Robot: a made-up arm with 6 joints.
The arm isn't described. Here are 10 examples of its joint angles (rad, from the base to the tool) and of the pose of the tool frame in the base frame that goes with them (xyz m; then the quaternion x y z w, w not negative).
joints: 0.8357 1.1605 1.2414 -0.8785 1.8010 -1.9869
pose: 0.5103 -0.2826 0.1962 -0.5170 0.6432 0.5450 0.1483
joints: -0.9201 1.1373 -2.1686 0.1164 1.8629 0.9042
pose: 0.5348 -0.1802 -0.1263 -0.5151 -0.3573 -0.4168 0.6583
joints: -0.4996 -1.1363 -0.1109 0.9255 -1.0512 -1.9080
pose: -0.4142 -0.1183 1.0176 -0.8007 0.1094 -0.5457 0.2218
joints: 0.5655 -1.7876 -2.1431 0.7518 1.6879 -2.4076
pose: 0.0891 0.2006 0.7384 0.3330 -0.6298 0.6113 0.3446
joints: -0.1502 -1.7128 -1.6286 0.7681 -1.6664 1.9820
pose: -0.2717 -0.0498 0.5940 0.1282 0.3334 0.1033 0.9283
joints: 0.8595 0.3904 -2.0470 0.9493 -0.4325 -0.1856
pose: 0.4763 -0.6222 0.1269 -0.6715 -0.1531 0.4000 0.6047
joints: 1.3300 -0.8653 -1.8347 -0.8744 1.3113 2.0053
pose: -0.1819 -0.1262 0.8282 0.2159 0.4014 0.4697 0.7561
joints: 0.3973 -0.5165 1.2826 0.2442 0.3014 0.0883
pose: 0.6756 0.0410 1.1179 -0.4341 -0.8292 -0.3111 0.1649
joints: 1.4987 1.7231 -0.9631 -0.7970 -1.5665 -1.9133
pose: 0.4466 -0.4132 -0.1755 -0.4683 0.1964 0.7252 0.4650
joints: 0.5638 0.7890 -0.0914 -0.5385 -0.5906 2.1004
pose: 0.3166 -0.0668 0.4304 0.8688 0.0956 0.4478 0.1885
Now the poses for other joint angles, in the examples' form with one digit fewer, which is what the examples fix.
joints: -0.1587 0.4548 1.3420 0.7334 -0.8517 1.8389
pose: 0.449 0.210 0.320 -0.412 -0.402 -0.808 0.128
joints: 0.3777 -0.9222 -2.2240 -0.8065 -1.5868 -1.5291
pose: 0.128 -0.080 1.223 -0.952 -0.194 -0.211 0.105
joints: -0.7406 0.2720 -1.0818 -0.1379 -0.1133 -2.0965
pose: 0.356 0.674 0.787 0.809 0.240 0.166 0.510
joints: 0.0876 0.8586 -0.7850 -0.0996 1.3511 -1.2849
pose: 0.669 0.095 -0.024 0.001 0.112 -0.108 0.988
